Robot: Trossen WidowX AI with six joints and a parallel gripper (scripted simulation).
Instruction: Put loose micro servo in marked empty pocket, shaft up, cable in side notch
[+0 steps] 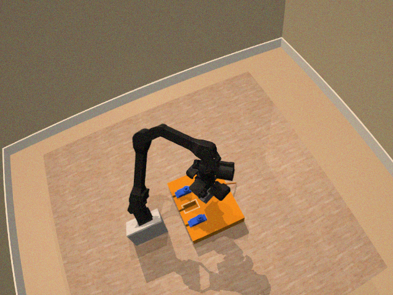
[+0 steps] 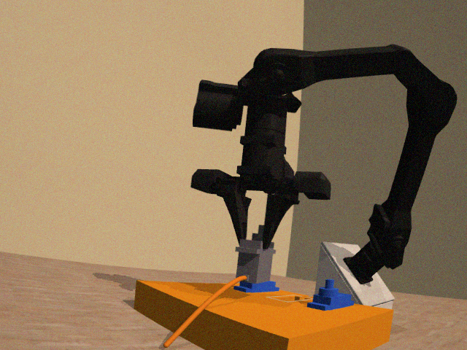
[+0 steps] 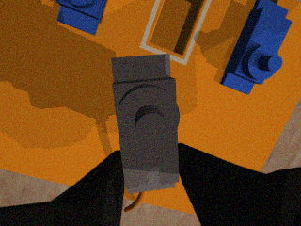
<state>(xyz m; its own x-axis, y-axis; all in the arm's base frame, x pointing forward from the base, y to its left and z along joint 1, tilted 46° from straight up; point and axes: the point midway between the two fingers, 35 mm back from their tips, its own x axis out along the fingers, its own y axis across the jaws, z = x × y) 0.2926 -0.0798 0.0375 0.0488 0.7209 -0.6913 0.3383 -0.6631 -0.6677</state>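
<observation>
Right now my gripper tip is 100 mm above the orange deck and 10 mm short of it.
</observation>
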